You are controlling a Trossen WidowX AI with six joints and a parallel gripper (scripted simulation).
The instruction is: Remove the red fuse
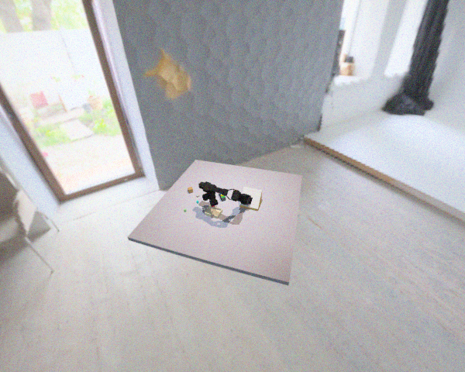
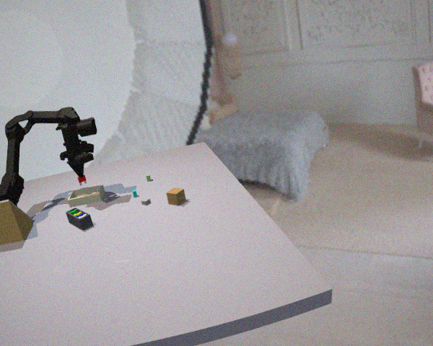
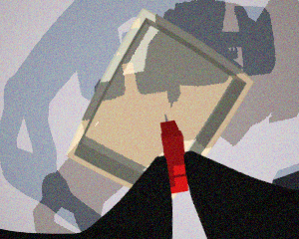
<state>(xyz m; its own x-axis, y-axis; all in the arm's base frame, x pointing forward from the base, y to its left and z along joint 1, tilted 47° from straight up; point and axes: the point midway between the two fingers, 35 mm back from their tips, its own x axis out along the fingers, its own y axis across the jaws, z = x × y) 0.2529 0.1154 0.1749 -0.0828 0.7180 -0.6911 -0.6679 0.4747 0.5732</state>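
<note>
Now: the red fuse 1 cm below my gripper tip. From my gripper tip the other things lie so: cream tray: 9 cm below; then teal peg: 20 cm ahead, 6 cm to the right, 8 cm below; then green fuse: 19 cm to the right, 7 cm below.
</note>
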